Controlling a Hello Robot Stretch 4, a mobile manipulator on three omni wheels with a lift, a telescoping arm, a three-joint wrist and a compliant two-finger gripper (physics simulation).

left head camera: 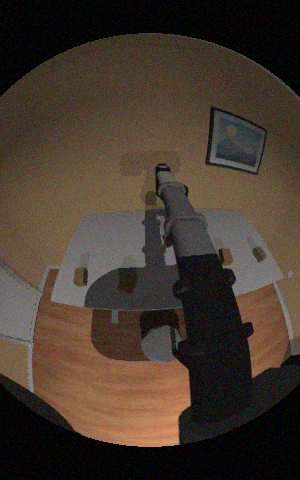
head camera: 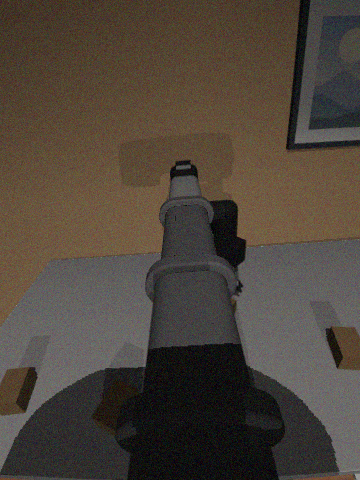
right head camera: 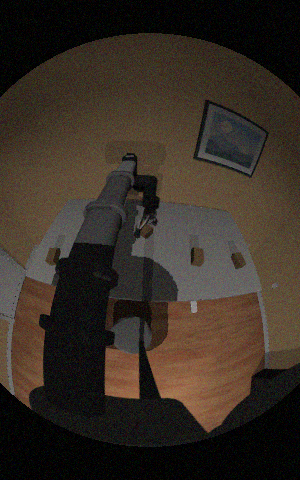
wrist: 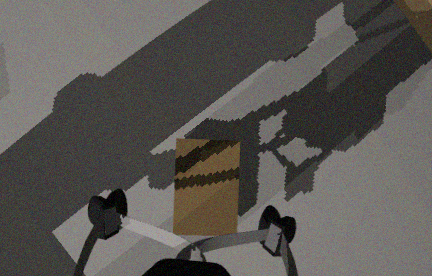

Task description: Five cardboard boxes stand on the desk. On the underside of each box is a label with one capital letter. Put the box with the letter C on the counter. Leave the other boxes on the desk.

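Places are measured from the robot's base along level axes (x up, y ahead, z left), in millimetres.
Pixels of known places: gripper, between the fingertips: (right head camera: 145,229) (wrist: 193,214); robot's base, origin of its link: (left head camera: 161,342) (right head camera: 131,333).
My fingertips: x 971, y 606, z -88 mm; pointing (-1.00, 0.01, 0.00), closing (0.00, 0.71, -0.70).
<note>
Ahead of a thing's pixels: the offset from my fingertips to its top centre. "spot": to the spot under its first point. Level surfaces: height alone.
The desk {dx -49 mm} (head camera: 90,295) (left head camera: 110,235) (right head camera: 220,230) is pale. A cardboard box {dx +1, dy +25, dz +12 mm} (right head camera: 146,231) (wrist: 206,200) stands near its middle, with shadow bands across its top in the wrist view. My gripper (right head camera: 145,226) (wrist: 193,214) is open above this box, its fingertips wide apart on either side of the box's near end in the wrist view. A left box {dx +1, dy -219, dz +541 mm} (head camera: 17,390) (left head camera: 80,276) (right head camera: 53,256), a shaded box {dx +1, dy -259, dz +272 mm} (head camera: 116,406) (left head camera: 128,283), a right box {dx +1, dy -151, dz -292 mm} (head camera: 346,347) (left head camera: 226,256) (right head camera: 197,256) and a far-right box {dx +1, dy -176, dz -596 mm} (left head camera: 259,253) (right head camera: 238,260) stand apart. No letters show.
My arm (head camera: 192,310) (left head camera: 192,235) (right head camera: 100,225) extends over the desk. A framed picture (head camera: 332,75) (left head camera: 236,141) (right head camera: 231,138) hangs on the wall behind. A white surface (left head camera: 17,310) is at far left; I cannot tell whether it is the counter. A brown patch {spot: dx -52, dy +402, dz +3 mm} (wrist: 420,15) shows at the wrist view's top right.
</note>
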